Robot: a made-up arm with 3 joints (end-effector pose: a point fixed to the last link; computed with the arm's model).
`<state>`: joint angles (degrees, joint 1 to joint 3).
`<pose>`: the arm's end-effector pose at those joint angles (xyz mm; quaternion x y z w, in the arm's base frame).
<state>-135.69 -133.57 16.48</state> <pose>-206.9 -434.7 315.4 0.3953 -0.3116 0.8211 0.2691</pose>
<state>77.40 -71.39 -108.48</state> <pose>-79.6 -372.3 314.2 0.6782 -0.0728 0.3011 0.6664</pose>
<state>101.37 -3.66 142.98</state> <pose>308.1 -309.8 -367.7 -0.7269 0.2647 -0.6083 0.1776</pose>
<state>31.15 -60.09 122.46</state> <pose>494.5 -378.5 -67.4 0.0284 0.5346 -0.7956 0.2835</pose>
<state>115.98 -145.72 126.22</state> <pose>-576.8 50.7 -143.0 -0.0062 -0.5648 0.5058 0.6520</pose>
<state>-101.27 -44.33 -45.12</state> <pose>-411.4 -84.2 -32.8 -0.0537 -0.7530 0.4947 0.4305</pose>
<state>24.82 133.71 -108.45</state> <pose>-149.5 483.8 221.2 -0.4565 0.7780 0.4270 0.0641</pose>
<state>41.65 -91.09 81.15</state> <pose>491.5 -316.0 -124.9 0.3448 0.6231 -0.6185 0.3321</pose>
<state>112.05 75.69 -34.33</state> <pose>-30.2 463.8 260.8 -0.1343 0.7269 0.6164 0.2715</pose>
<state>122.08 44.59 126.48</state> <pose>140.0 132.8 -547.1 -0.8056 0.2005 -0.2506 0.4981</pose>
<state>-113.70 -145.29 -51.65</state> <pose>208.9 -264.4 105.4 -0.3610 0.4522 -0.7904 0.2013</pose>
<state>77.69 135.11 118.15</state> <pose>62.8 452.6 -385.6 -0.5754 -0.4944 0.0428 0.6501</pose>
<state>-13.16 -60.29 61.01</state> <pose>399.7 -182.4 669.0 0.4801 0.1679 -0.3865 0.7694</pose>
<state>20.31 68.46 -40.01</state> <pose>-86.3 466.2 221.7 -0.4704 0.3264 0.3716 0.7308</pose>
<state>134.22 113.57 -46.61</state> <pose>-77.1 325.7 422.9 0.0992 -0.5922 -0.7922 0.1092</pose>
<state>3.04 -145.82 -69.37</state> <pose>-200.4 -169.9 -48.2 0.7901 -0.5373 0.1463 0.2560</pose>
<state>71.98 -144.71 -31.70</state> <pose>-114.7 -350.9 195.2 0.7904 -0.0392 -0.4717 0.3889</pose>
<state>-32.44 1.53 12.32</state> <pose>-40.5 385.8 646.1 0.0172 -0.2791 -0.1067 0.9542</pose>
